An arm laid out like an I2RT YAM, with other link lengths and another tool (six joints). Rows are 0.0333 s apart.
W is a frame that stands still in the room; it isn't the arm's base.
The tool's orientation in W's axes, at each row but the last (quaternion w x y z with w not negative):
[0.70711, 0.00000, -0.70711, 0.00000]
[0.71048, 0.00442, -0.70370, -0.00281]
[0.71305, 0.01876, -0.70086, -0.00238]
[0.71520, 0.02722, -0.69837, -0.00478]
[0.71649, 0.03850, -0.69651, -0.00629]
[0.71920, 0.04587, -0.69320, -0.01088]
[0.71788, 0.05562, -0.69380, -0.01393]
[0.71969, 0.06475, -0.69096, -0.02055]
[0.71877, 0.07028, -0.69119, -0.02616]
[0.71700, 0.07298, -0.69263, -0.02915]
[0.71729, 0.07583, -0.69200, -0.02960]
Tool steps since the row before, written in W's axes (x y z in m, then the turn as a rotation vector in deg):
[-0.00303, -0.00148, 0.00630, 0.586, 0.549, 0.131]
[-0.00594, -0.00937, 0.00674, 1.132, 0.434, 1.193]
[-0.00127, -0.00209, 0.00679, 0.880, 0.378, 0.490]
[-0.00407, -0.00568, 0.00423, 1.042, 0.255, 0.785]
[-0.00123, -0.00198, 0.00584, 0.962, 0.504, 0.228]
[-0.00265, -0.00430, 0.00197, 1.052, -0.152, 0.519]
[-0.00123, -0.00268, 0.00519, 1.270, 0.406, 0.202]
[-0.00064, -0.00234, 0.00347, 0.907, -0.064, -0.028]
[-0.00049, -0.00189, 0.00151, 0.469, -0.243, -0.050]
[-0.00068, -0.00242, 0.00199, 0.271, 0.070, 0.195]
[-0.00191, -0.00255, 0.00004, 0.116, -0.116, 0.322]
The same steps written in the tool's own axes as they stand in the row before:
[0.00630, -0.00148, 0.00303, 0.131, 0.549, -0.586]
[0.00678, -0.00929, 0.00603, 1.199, 0.444, -1.122]
[0.00683, -0.00186, 0.00143, 0.494, 0.372, -0.880]
[0.00438, -0.00535, 0.00435, 0.798, 0.258, -1.031]
[0.00591, -0.00155, 0.00148, 0.224, 0.474, -0.978]
[0.00220, -0.00399, 0.00293, 0.570, -0.160, -1.024]
[0.00538, -0.00208, 0.00155, 0.208, 0.351, -1.285]
[0.00369, -0.00186, 0.00092, 0.020, -0.121, -0.901]
[0.00173, -0.00163, 0.00066, 0.003, -0.275, -0.454]
[0.00229, -0.00206, 0.00089, 0.193, 0.081, -0.269]
[0.00034, -0.00239, 0.00208, 0.340, -0.073, -0.098]

